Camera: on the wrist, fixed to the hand. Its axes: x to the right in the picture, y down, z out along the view.
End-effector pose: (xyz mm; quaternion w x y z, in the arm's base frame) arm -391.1 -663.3 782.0 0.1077 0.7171 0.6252 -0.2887
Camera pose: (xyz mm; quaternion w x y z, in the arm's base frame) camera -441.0 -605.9 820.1 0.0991 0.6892 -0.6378 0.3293
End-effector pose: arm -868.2 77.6 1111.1 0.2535 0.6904 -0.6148 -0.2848
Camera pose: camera -786.3 61.1 1095.2 0.4740 -0.4958 -0.5818 0.4370
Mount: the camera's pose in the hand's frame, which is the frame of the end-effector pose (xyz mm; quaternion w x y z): 24.4 -66.9 -46.5 0.0111 -0.0186 0.3044 0.9523
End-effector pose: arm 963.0 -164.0 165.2 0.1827 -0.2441 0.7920 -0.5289
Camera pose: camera 930.6 -164.8 243.8 0.2601 0.9091 0.3067 0.1085
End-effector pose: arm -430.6 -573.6 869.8 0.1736 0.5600 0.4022 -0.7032
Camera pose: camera -454.6 -492.0 869.7 0.5596 0.6001 -0.4629 0.3355
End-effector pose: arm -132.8 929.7 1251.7 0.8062 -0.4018 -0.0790 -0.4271
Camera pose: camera -178.0 860.3 1271.1 0.4322 0.0353 0.6351 0.6392
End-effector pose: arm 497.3 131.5 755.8 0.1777 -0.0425 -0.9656 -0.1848
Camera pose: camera 479.9 52.5 782.1 0.4711 -0.8671 0.0873 0.1363
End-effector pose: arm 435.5 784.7 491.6 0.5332 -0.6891 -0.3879 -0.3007
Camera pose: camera 390.9 753.6 557.0 0.3975 -0.2954 0.8198 0.2874
